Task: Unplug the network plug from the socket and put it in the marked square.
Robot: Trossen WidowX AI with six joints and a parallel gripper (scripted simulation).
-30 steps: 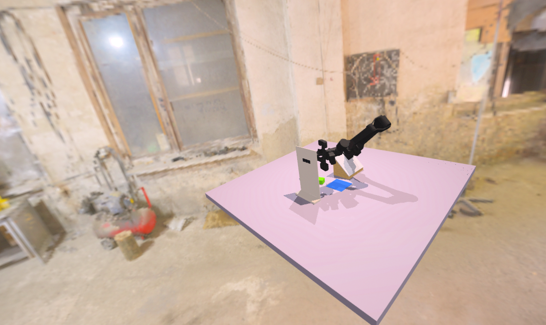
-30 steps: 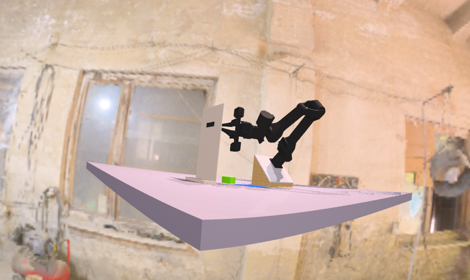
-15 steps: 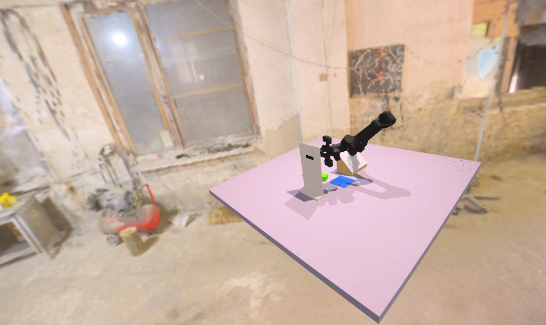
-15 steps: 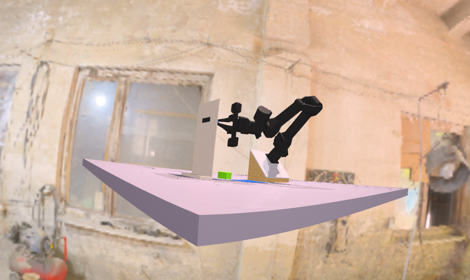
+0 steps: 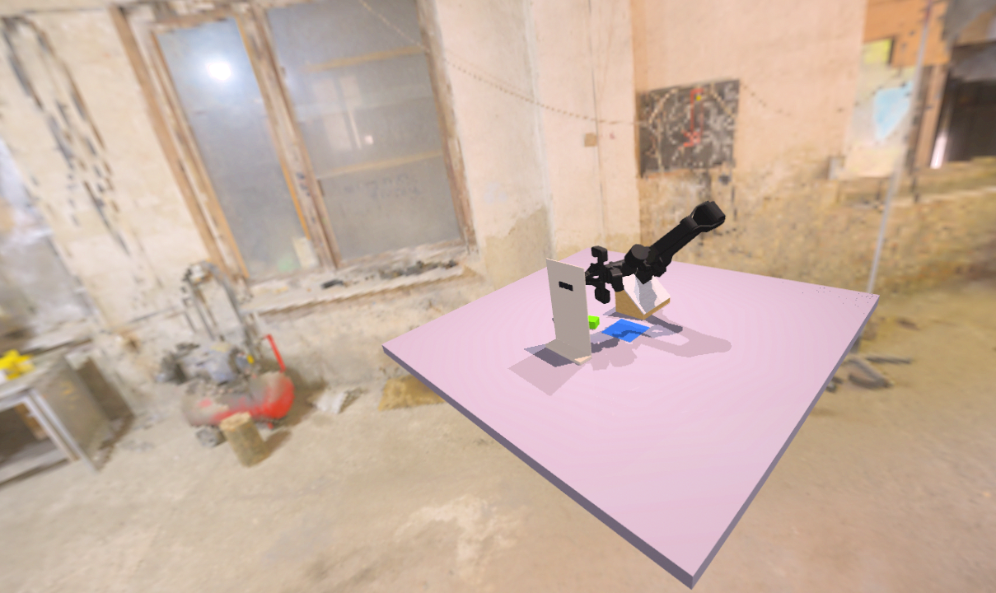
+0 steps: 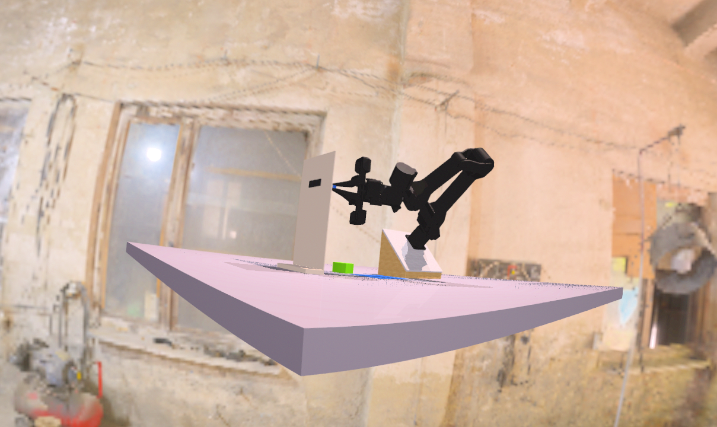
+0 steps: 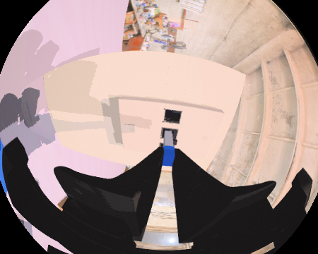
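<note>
My gripper tip is now 5 cm short of the beige upright panel, 1 cm to the left of it and 9 cm above it. Also, from my gripper tip: grey plug 1 cm ahead.
</note>
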